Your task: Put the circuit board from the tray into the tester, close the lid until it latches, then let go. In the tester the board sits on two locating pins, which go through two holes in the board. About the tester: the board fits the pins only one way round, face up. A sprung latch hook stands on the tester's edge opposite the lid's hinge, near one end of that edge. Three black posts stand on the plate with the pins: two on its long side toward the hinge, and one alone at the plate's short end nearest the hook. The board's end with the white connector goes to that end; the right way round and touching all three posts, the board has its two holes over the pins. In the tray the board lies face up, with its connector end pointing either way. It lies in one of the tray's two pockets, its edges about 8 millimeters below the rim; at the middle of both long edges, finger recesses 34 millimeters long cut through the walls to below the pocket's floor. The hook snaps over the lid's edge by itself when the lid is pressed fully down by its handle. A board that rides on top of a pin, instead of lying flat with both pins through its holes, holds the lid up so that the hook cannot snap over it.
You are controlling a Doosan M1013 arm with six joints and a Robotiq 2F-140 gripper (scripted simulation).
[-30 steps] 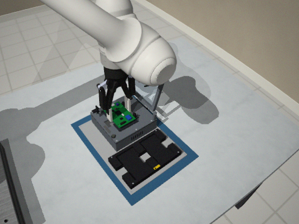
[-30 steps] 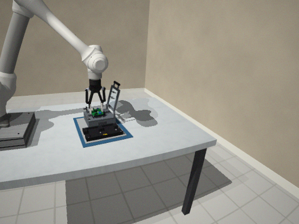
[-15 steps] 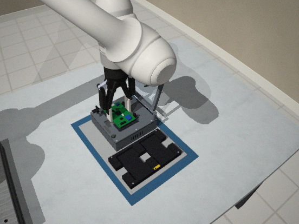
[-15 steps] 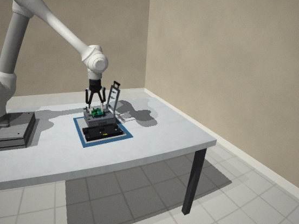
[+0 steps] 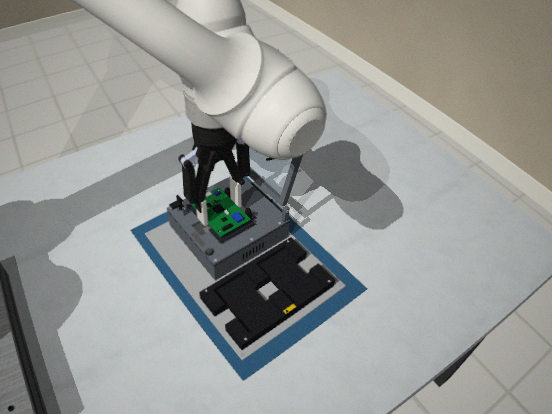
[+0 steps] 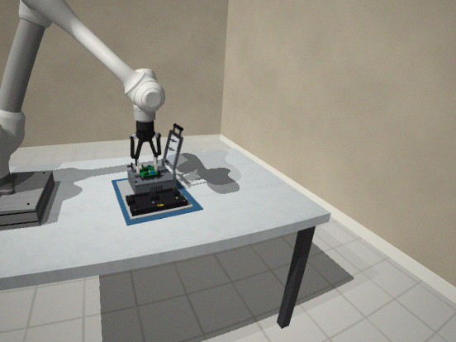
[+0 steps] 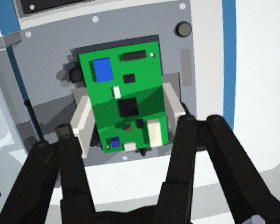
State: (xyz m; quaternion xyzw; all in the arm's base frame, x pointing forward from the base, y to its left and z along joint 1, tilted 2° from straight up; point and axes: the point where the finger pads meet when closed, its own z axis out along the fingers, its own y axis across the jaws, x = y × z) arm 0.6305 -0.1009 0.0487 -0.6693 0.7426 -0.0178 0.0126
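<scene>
The green circuit board is 2 cm below my hand. From my hand the other things lie so: latch hook (6 cm to the left, 5 cm behind, 2 cm below); then tester lid (12 cm ahead, 8 cm above, 1 cm to the right).
</scene>
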